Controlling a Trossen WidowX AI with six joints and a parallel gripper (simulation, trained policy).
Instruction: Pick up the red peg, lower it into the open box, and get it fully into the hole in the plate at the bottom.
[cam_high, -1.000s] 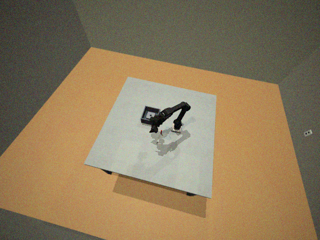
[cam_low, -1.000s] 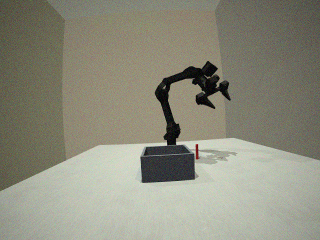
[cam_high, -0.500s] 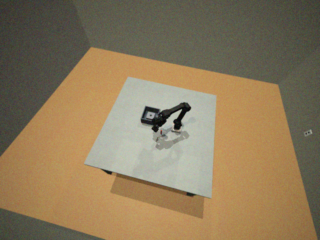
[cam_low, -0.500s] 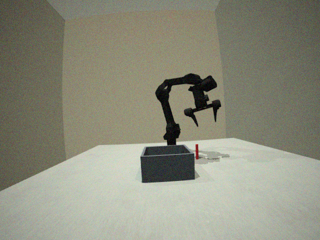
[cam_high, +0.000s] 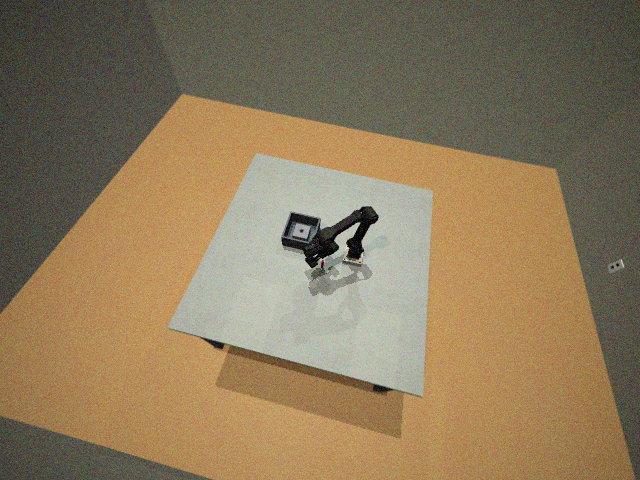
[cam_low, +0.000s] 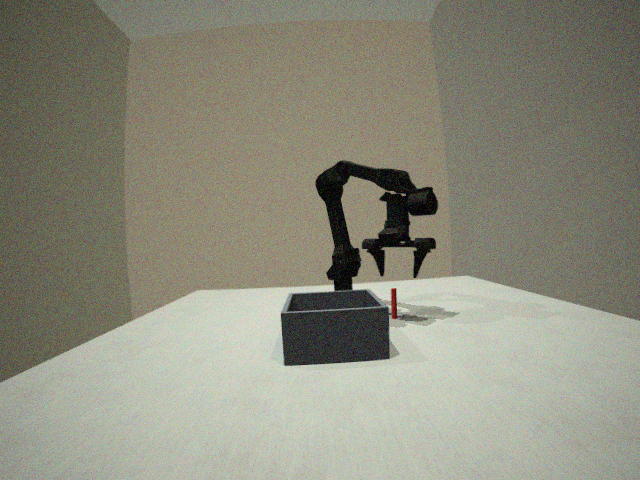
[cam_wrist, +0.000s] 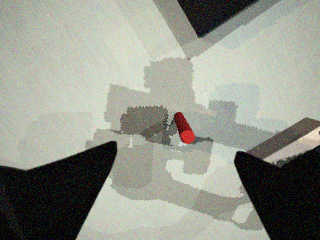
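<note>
Now: gripper tip 70 mm above the red peg, 10 mm to the left of it and 10 mm past it. From my gripper tip the other things lie so: grey plate (180 mm to the right, 170 mm ahead, 70 mm below); then dark box (180 mm to the right, 170 mm ahead, 80 mm below).
</note>
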